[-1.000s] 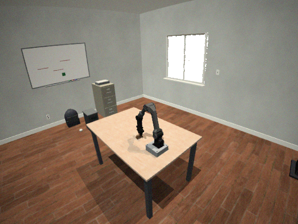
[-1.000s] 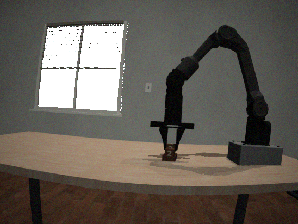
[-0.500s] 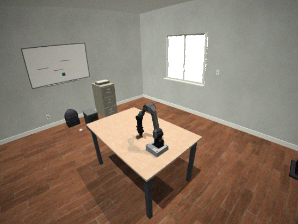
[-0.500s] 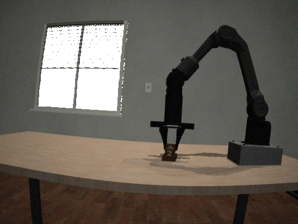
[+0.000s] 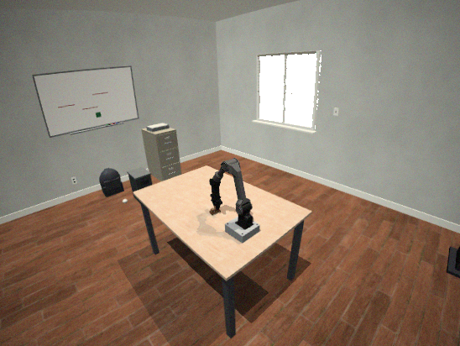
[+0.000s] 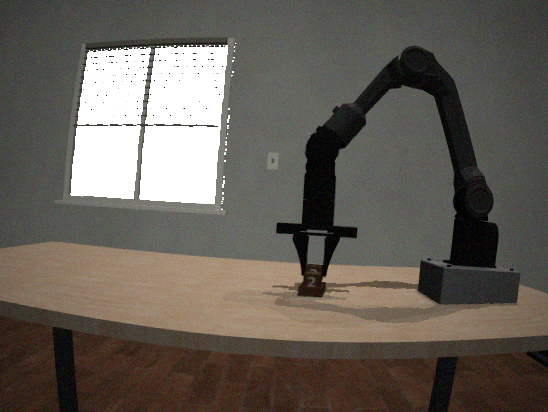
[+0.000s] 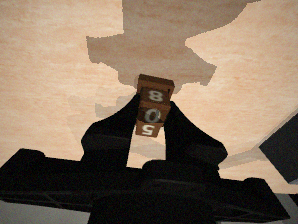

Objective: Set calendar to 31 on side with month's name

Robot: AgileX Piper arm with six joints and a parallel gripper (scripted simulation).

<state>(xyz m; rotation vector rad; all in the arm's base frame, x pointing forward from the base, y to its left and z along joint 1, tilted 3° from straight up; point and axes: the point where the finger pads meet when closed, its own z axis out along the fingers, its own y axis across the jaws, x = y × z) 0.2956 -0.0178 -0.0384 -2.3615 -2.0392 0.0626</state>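
Right now the brown tray is 2 cm to the left of my hand and 3 cm below it.
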